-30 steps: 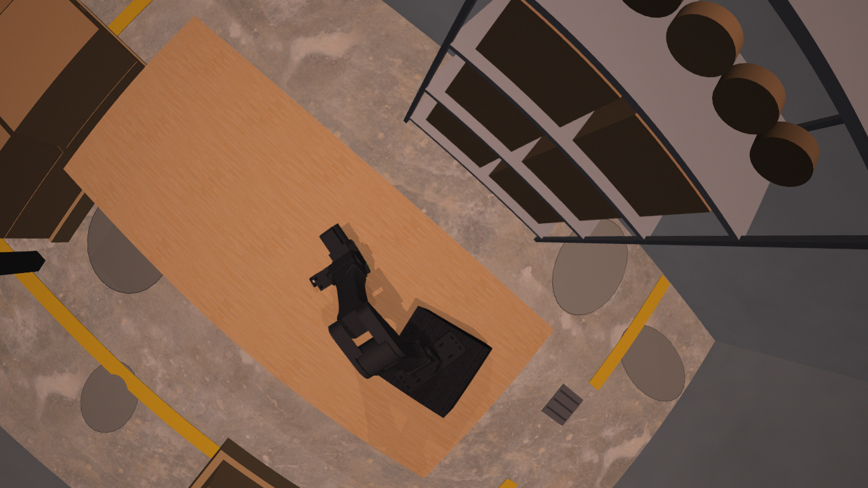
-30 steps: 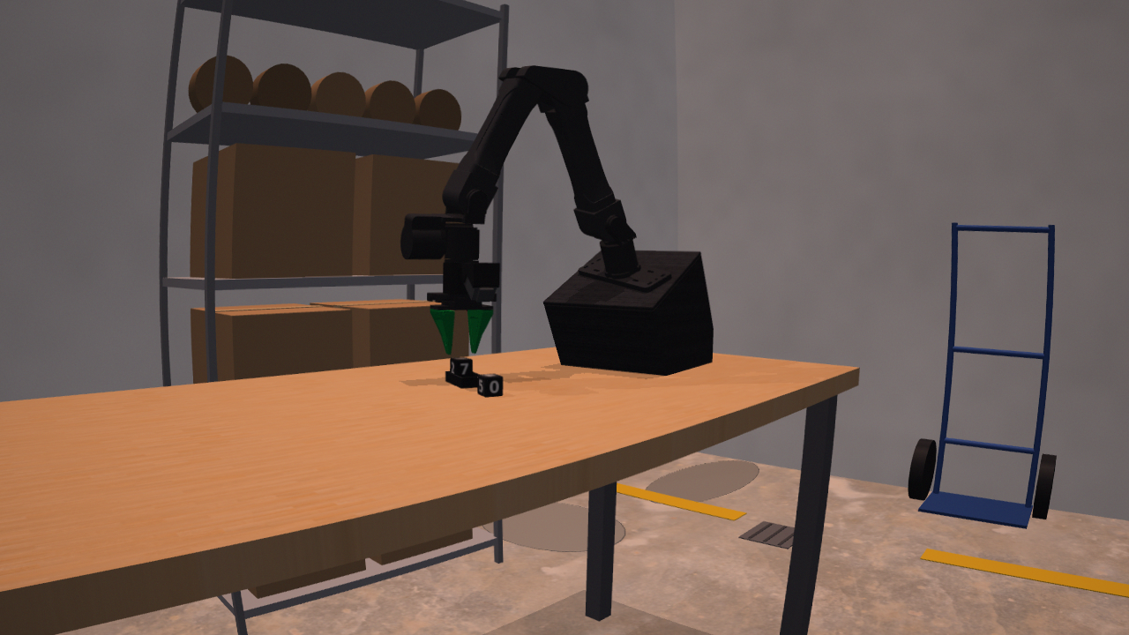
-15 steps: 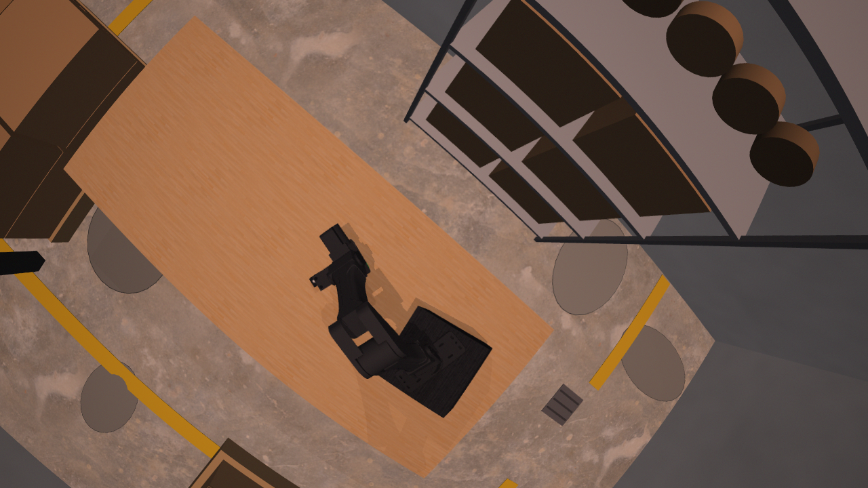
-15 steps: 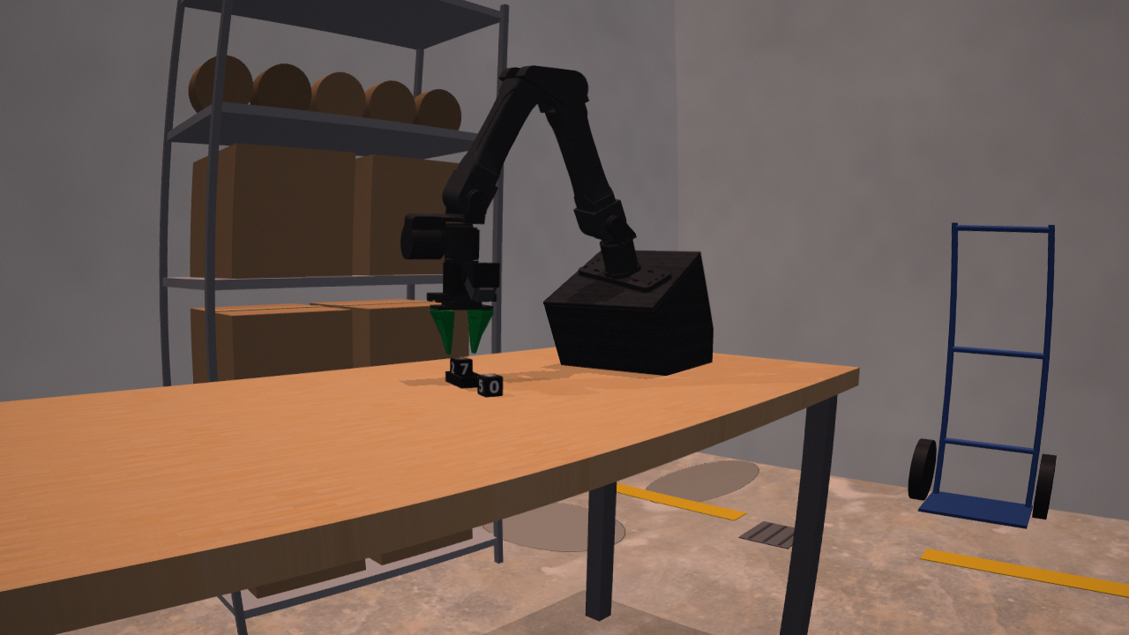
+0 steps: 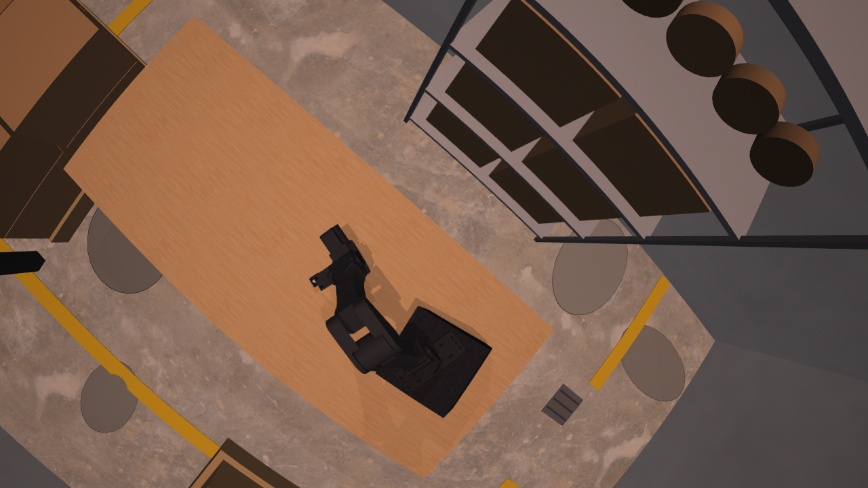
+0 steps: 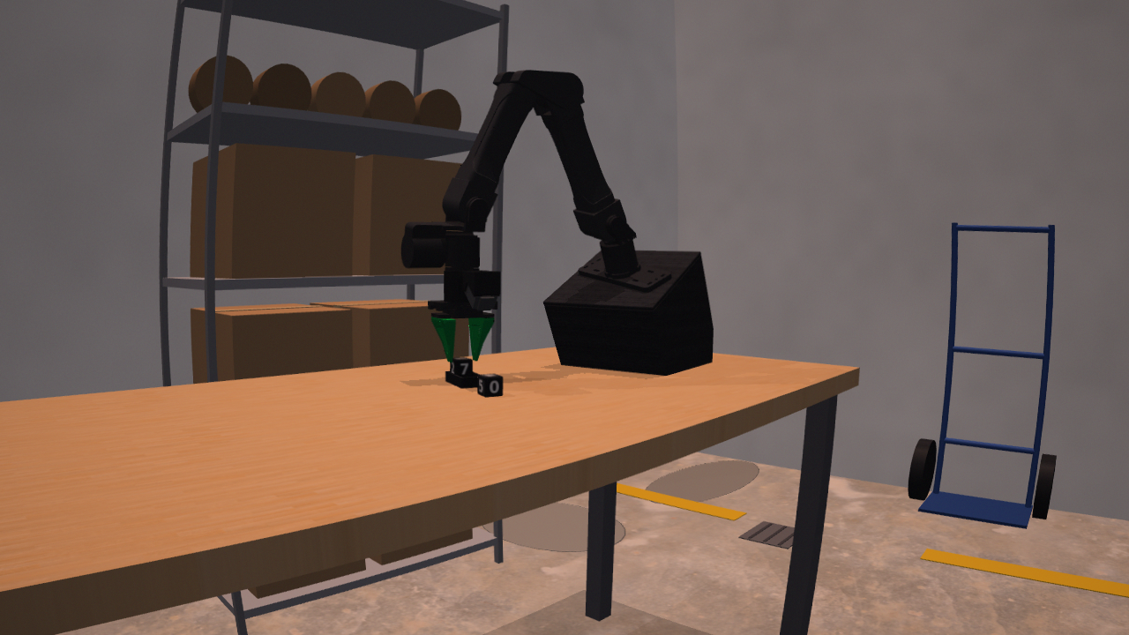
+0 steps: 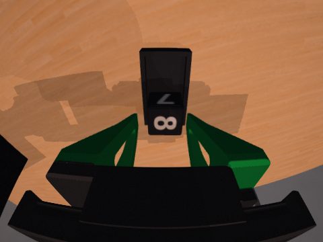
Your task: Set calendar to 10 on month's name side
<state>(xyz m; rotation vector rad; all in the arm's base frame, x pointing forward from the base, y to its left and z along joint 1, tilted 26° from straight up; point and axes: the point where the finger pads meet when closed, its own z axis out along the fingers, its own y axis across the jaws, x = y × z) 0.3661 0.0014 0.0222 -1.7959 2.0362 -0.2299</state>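
The black tray is 30 mm below my hand and 20 mm to the left of it.
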